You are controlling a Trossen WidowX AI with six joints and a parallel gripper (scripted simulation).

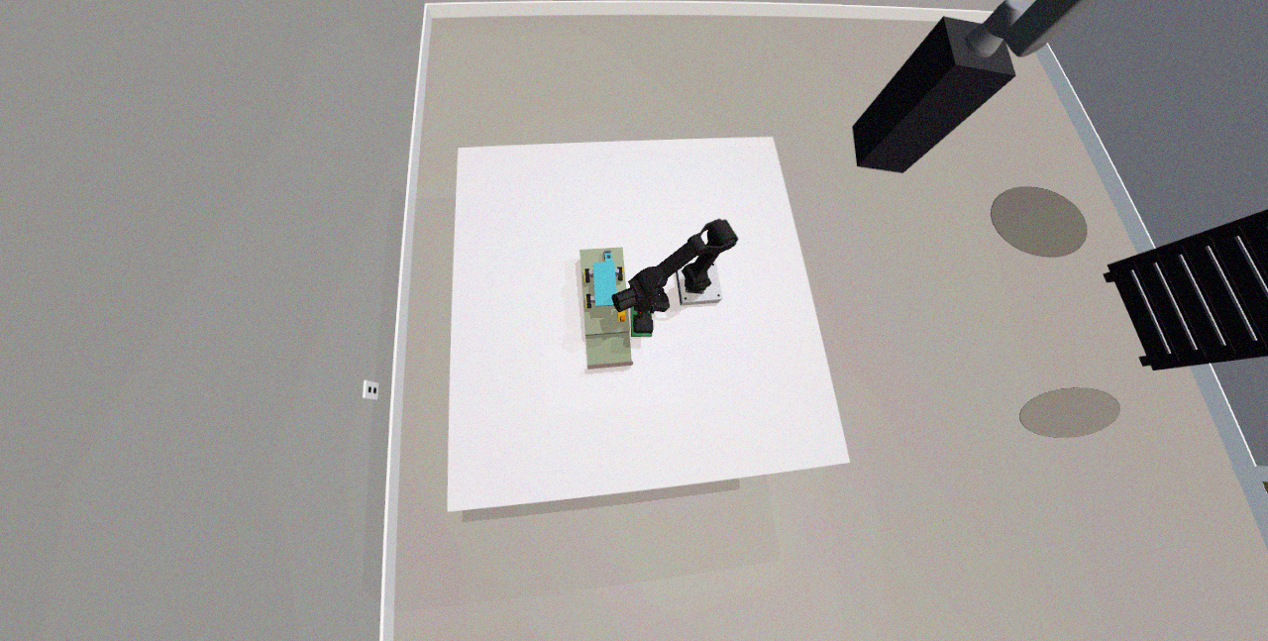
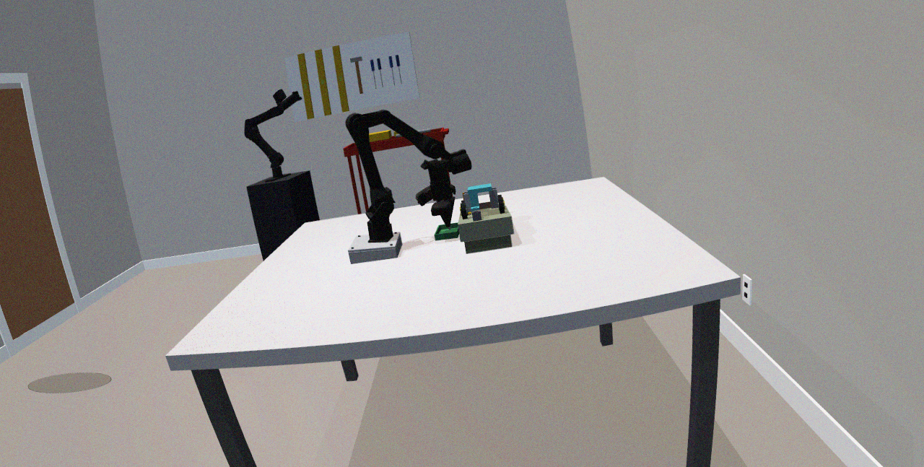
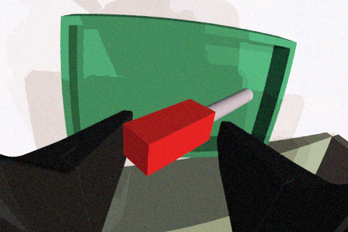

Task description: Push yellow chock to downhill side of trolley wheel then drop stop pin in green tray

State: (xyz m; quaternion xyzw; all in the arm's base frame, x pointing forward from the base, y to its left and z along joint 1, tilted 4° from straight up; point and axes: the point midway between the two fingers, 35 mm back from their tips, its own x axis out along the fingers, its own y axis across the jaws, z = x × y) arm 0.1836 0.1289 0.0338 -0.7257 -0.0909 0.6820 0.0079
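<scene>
Right now the red-headed stop pin is 1 cm behind my gripper tip and 1 cm to the left of it. From my gripper tip the other things lie so: yellow chock 6 cm ahead, 1 cm to the left, 5 cm above; green tray 1 cm behind, 4 cm below; olive ramp 13 cm ahead, 7 cm to the right, 1 cm above.
</scene>
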